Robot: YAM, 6 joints.
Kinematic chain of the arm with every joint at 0, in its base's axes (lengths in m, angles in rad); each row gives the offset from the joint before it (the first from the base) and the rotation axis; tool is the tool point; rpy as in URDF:
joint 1: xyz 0 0 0.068 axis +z
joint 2: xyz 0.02 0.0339 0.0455 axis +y
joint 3: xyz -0.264 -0.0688 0 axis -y
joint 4: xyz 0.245 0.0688 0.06 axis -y
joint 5: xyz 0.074 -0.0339 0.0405 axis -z
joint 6: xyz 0.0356 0 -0.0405 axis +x
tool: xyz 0 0 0 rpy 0 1.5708 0
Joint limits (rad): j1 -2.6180..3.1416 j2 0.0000..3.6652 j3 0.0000..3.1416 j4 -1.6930..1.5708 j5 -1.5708..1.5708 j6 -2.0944..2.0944
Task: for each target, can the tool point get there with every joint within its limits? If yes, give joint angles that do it. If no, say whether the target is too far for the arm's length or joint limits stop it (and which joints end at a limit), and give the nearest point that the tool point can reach.
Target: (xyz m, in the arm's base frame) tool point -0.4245 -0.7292 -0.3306
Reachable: no: too far | nearest point -0.2872 -0.4934 -0.1835 | short by 0.310 m
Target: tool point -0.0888 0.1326 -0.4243
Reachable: no: joint limits stop it (at a limit: joint 2) | nearest point -0.0952 0.1421 -0.3719 | short by 0.054 m
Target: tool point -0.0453 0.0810 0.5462
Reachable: yes | joints 1.7004 0.9577 1.7234 -0.7209 -1.3111 -0.4620
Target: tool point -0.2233 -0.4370 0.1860
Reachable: yes | joints -1.9886 2.1825 1.4906 0.3403 0.8509 0.9284
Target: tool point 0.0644 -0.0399 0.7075
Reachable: yes | joints -0.1126 1.5278 2.7840 -0.1662 1.1437 -1.1400
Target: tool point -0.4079 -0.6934 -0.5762
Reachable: no: too far | nearest point -0.2556 -0.4345 -0.2748 | short by 0.426 m
